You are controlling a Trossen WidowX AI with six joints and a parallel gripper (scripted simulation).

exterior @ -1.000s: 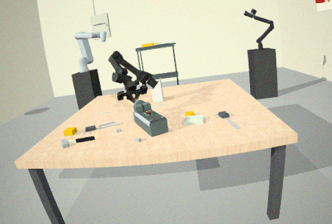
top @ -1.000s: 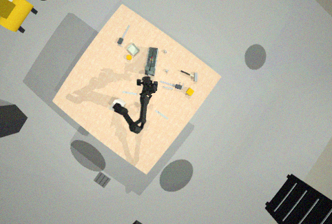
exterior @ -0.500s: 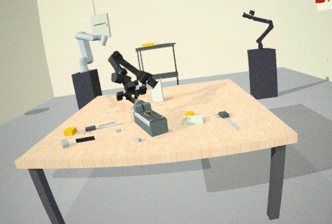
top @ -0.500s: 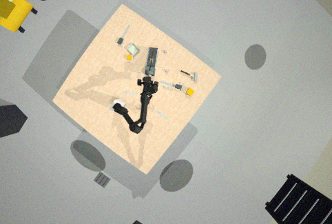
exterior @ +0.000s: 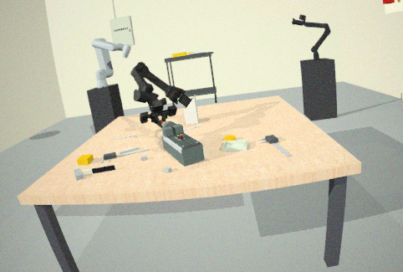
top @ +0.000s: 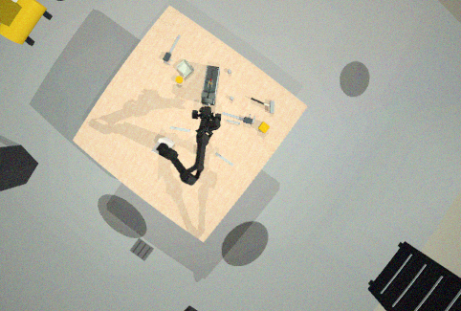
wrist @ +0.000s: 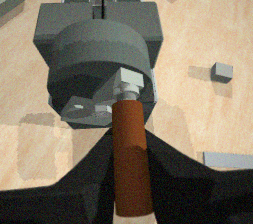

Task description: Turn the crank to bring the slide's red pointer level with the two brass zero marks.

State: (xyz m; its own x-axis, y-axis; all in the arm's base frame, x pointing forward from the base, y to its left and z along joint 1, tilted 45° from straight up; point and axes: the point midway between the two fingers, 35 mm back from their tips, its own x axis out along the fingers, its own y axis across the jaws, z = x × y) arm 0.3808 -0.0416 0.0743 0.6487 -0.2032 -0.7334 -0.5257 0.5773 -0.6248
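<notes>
Now: the crank 1 cm to the left of my gripper tip and 2 cm above it. Also, from my gripper tip: red pointer 16 cm ahead, 11 cm to the left, 1 cm below; then brown crank handle 1 cm behind, 1 cm to the right, 3 cm above; then yellow disc 2 cm ahead, 31 cm to the left, 8 cm below.
</notes>
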